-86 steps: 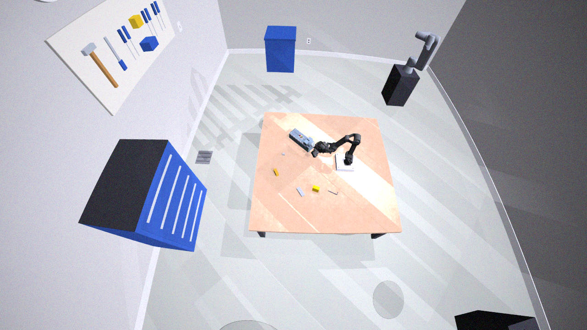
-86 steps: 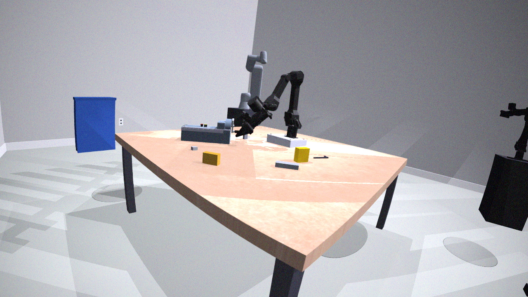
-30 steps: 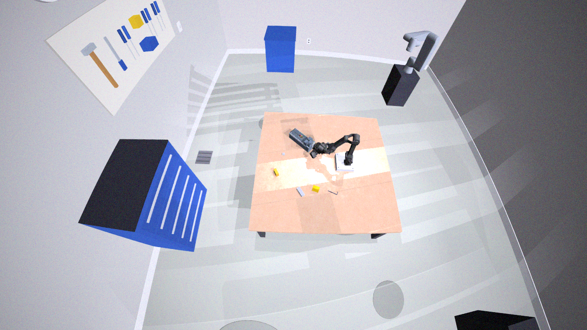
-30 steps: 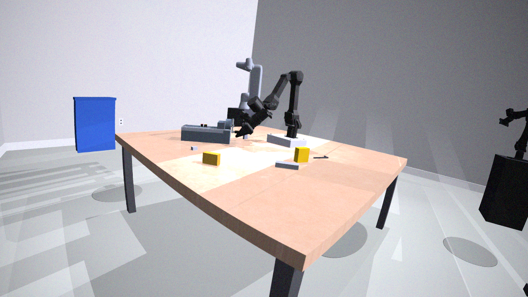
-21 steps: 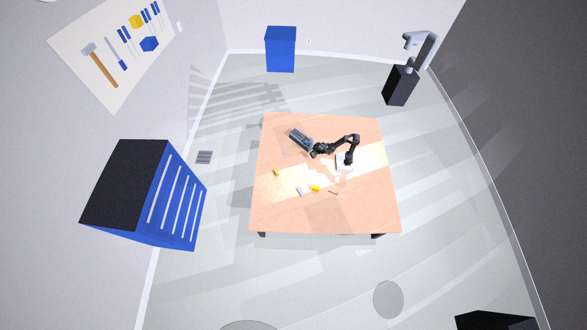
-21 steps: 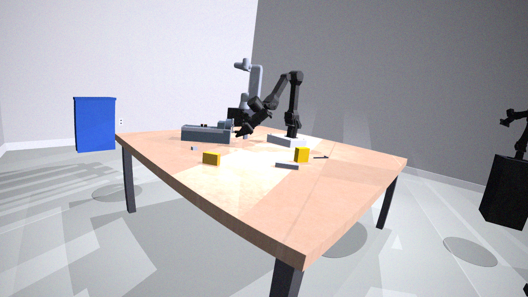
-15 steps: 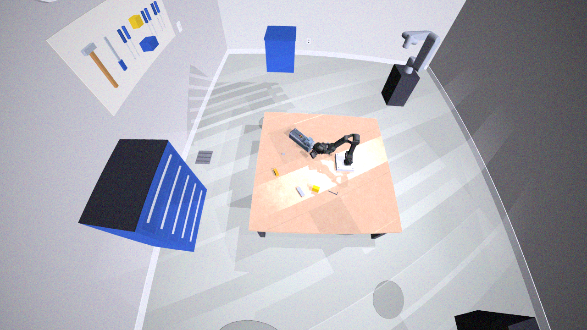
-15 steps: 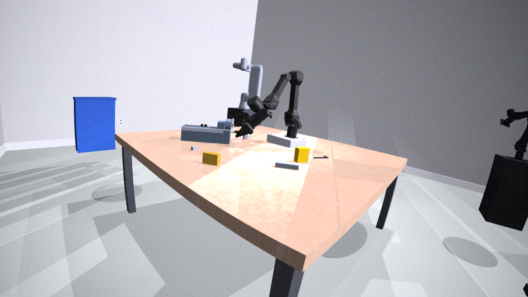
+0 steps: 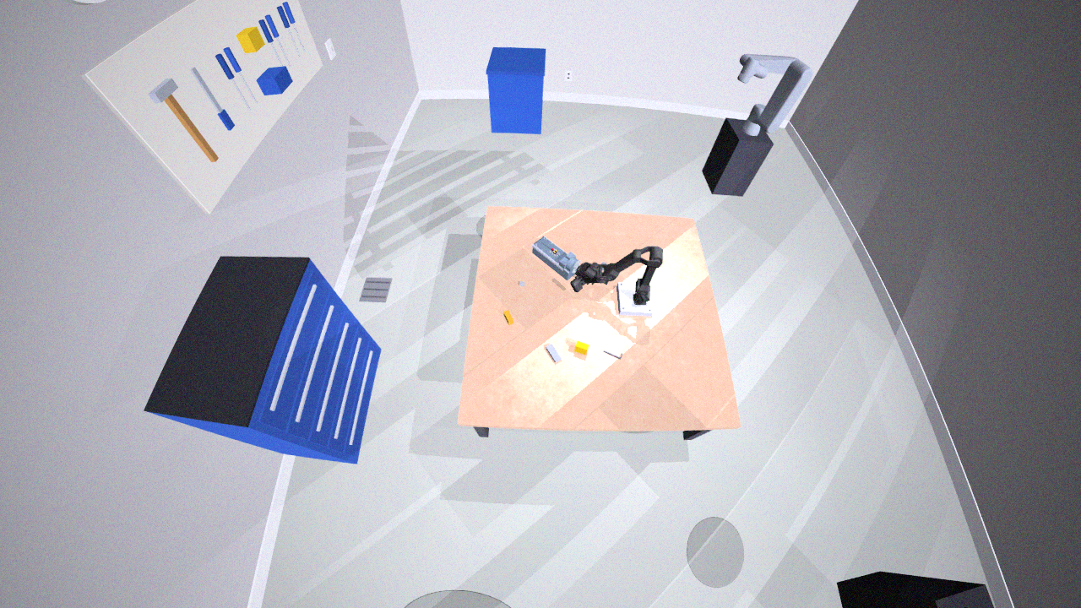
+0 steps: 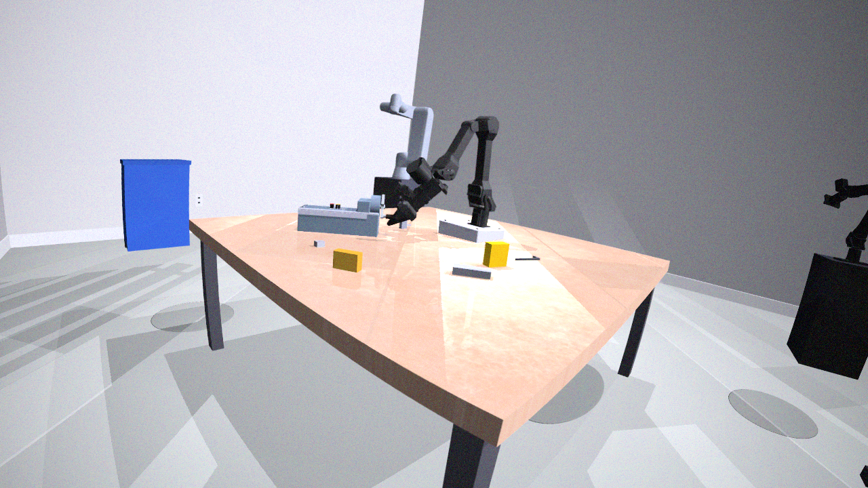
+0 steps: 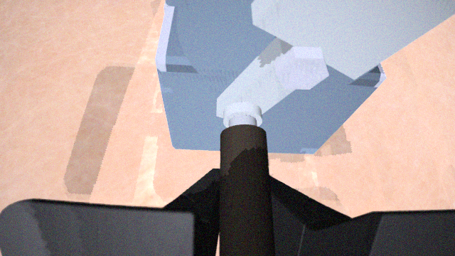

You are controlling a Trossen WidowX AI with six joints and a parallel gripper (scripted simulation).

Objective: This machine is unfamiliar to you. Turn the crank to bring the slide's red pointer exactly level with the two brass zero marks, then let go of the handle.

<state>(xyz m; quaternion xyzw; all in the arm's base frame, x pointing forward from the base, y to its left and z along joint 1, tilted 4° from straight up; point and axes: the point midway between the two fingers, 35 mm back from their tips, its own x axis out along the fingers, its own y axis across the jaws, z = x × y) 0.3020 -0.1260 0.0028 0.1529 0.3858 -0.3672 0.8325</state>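
The dark brown handle is 3 cm above my gripper tip, 1 cm to the left of it and 1 cm behind it. Round my gripper tip: red pointer (14 cm to the right, 12 cm ahead, 5 cm above); then crank (4 cm above); then grey cube (28 cm ahead, 3 cm below, 2 cm to the left).
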